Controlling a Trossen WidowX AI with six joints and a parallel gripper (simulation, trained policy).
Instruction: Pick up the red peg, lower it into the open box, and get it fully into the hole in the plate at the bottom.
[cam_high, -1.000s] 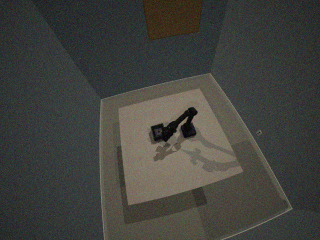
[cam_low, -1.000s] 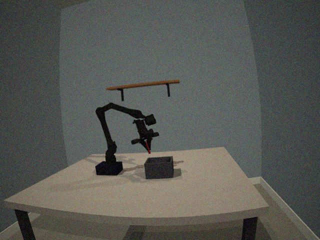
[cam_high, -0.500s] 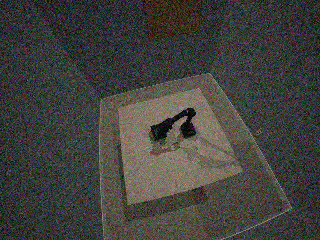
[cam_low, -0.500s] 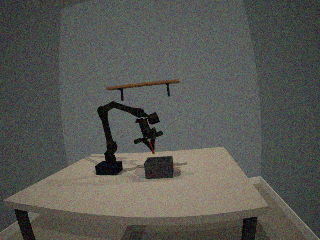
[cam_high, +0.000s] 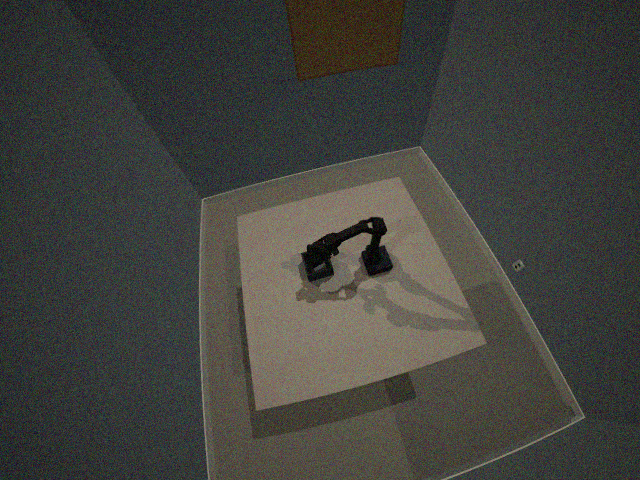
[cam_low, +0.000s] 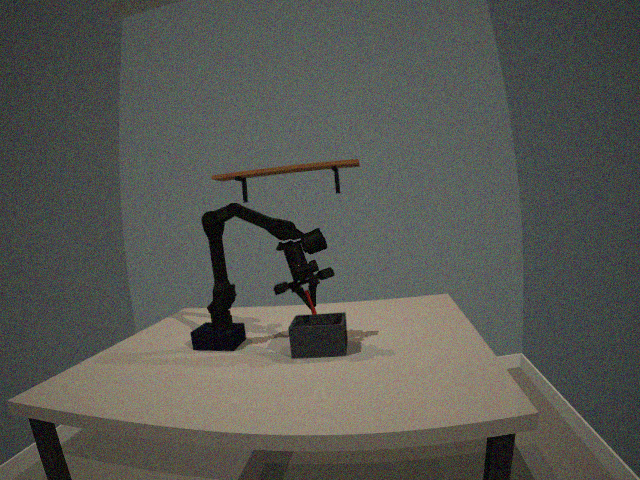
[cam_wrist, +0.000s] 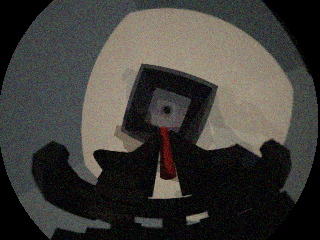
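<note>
The red peg is 10 mm to the left of my gripper tip, 10 mm behind it and 10 mm above it. Also, from my gripper tip: plate (90 mm below, 30 mm to the right, 20 mm ahead); then box (100 mm below, 30 mm to the right, 20 mm ahead).
</note>
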